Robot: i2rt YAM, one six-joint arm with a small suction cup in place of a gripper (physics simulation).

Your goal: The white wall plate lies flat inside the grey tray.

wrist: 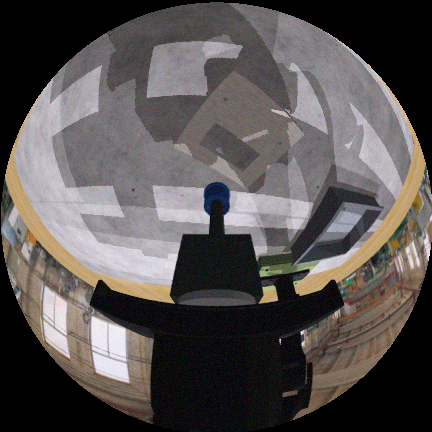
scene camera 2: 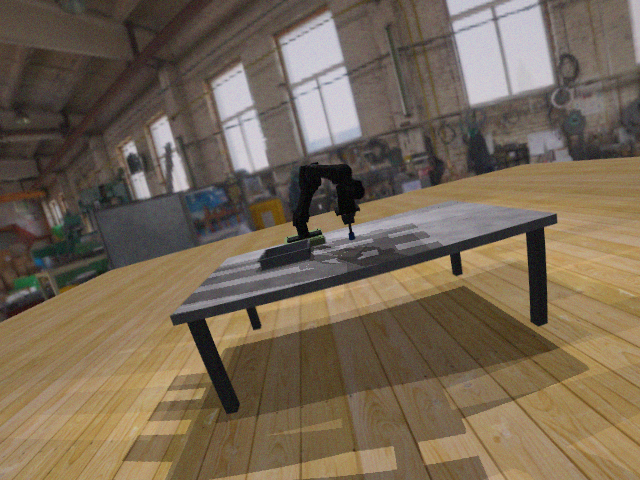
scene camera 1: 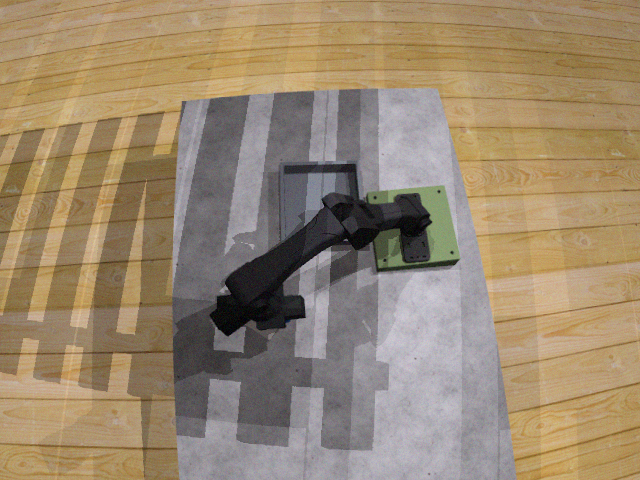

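Observation:
The white wall plate (wrist: pixel 235 105) lies flat on the table, shaded and turned at an angle, with a rectangular opening. It is outside the tray. In scene camera 1 the arm hides most or all of it; in scene camera 2 I cannot make it out clearly. My gripper, a blue suction cup (scene camera 1: pixel 287 321) (scene camera 2: pixel 351 236) (wrist: pixel 216 199), points down above the table, holds nothing and is open. In the wrist view it appears just below the plate's lower edge. The grey tray (scene camera 1: pixel 294 188) (scene camera 2: pixel 284 254) (wrist: pixel 320 215) stands apart from the plate; the arm covers part of it in scene camera 1.
The green base board (scene camera 1: pixel 442 227) (scene camera 2: pixel 317 240) (wrist: pixel 275 260) carries the arm's base beside the tray. The black arm (scene camera 1: pixel 289 258) (scene camera 2: pixel 323 170) reaches across a tray corner in scene camera 1. Striped shadows cross the grey table (scene camera 1: pixel 413 351) (scene camera 2: pixel 480 217).

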